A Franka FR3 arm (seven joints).
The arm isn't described. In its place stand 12 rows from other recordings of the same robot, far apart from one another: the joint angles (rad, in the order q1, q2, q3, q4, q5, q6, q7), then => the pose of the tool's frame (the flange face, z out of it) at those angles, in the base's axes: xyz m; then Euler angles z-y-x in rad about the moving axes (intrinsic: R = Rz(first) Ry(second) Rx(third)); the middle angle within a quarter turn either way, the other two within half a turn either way.
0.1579, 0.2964, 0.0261, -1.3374, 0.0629, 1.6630, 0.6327 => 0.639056 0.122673 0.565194 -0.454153 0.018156 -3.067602
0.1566, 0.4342, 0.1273, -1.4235, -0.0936, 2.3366, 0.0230 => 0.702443 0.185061 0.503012 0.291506 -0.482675 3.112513
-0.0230, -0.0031, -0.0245, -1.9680, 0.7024, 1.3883, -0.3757 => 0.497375 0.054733 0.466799 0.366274 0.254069 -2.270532
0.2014, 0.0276, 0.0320, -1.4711, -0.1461, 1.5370, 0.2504 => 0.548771 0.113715 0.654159 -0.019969 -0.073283 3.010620
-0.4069, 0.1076, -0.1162, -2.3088, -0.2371, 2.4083, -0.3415 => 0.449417 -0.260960 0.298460 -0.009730 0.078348 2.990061
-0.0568, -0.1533, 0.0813, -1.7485, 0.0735, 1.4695, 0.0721 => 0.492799 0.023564 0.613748 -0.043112 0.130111 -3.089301
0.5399, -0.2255, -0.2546, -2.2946, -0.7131, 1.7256, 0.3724 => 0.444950 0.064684 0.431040 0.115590 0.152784 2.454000
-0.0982, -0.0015, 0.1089, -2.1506, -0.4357, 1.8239, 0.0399 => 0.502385 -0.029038 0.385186 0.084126 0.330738 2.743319
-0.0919, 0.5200, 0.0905, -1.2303, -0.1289, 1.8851, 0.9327 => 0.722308 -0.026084 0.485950 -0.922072 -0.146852 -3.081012
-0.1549, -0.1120, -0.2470, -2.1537, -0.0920, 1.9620, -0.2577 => 0.462484 -0.205466 0.440214 -0.104461 0.094696 3.110017
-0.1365, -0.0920, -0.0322, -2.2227, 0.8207, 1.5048, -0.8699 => 0.457370 0.005467 0.413513 0.419934 -0.109253 -2.144071
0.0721, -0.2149, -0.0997, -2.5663, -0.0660, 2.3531, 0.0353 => 0.432144 -0.012017 0.340418 -0.014104 -0.001467 3.116006
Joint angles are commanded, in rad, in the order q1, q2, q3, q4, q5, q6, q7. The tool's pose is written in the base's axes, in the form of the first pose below.
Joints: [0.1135 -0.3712 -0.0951 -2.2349 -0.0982 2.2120 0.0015]
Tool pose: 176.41 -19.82 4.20 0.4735 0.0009 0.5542
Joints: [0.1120 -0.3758 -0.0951 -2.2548 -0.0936 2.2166 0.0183]
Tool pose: 177.07 -19.27 2.96 0.4707 0.0006 0.5467
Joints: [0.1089 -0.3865 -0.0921 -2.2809 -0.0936 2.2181 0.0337]
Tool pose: 177.38 -18.52 2.06 0.4655 0.0008 0.5387
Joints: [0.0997 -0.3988 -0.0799 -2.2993 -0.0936 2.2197 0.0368]
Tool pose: 177.22 -18.28 2.10 0.4608 0.0027 0.5354
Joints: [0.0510 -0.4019 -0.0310 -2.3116 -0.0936 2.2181 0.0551]
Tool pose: 176.43 -17.77 1.15 0.4583 0.0049 0.5310
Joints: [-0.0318 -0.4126 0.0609 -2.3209 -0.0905 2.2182 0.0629]
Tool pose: 174.55 -17.87 1.33 0.4550 0.0128 0.5310
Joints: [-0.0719 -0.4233 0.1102 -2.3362 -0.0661 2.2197 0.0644]
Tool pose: 174.71 -17.62 1.00 0.4511 0.0196 0.5274
